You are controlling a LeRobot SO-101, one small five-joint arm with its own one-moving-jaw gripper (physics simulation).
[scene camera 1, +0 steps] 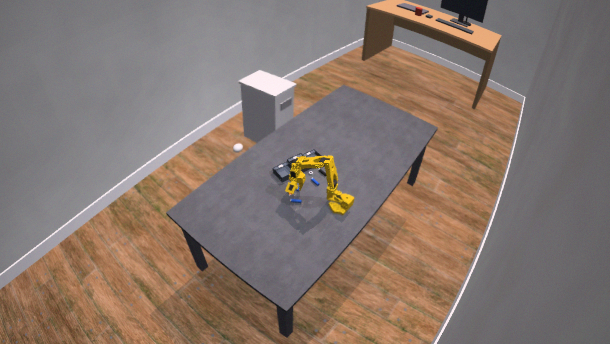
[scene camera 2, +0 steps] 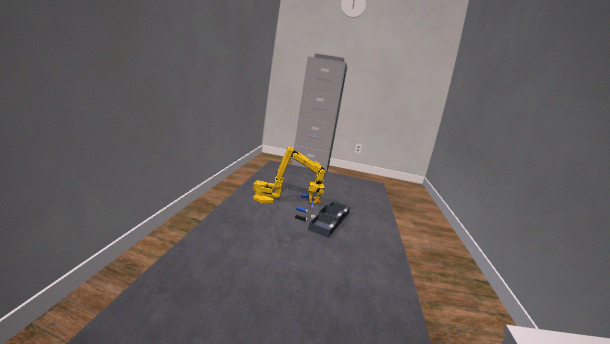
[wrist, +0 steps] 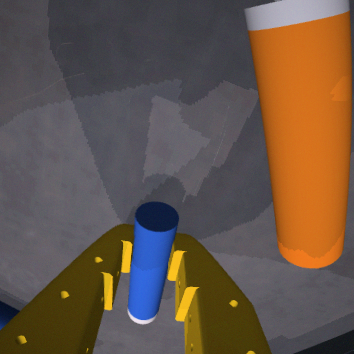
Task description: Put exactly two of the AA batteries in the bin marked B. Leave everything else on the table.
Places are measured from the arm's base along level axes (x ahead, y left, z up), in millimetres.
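Pixels of known places: hand, its tool point: (scene camera 1: 299, 189) (scene camera 2: 311, 203) (wrist: 134, 242); arm's base, origin of its link: (scene camera 1: 337, 203) (scene camera 2: 269, 199).
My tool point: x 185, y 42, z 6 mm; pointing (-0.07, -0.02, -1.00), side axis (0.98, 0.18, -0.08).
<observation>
Ahead of a thing's pixels: the offset from my tool point to its top centre. Level surfaces: height alone.
My gripper (scene camera 1: 293, 193) (scene camera 2: 314, 200) (wrist: 156, 240) is low over the table, its jaws against both sides of a blue battery {5 mm up, 7 mm ahead, 11 mm right} (wrist: 149, 265) near the tips. In the wrist view its dark end faces up the picture and its pale end down. A second blue battery {8 mm up, 33 mm back, 67 mm left} (scene camera 1: 296, 201) (scene camera 2: 304, 196) lies close by, and a third blue battery {8 mm up, 27 mm back, 86 mm right} (scene camera 1: 315, 181) (scene camera 2: 301, 209) lies nearer the bins. The joined black bins {41 mm up, 99 mm ahead, 120 mm right} (scene camera 1: 283, 177) (scene camera 2: 320, 231) stand beyond the gripper from the arm's base. Their labels are too small to read, so I cannot tell which is B.
A larger orange battery {8 mm up, 22 mm ahead, 41 mm left} (scene camera 2: 319, 202) (wrist: 310, 140) lies right beside the gripper, at the right of the wrist view. A black battery {8 mm up, 16 mm back, 162 mm right} (scene camera 1: 322, 172) (scene camera 2: 301, 217) and a small whitish ring lie near the bins on the dark table {6 mm down} (scene camera 1: 240, 235) (scene camera 2: 240, 280).
</observation>
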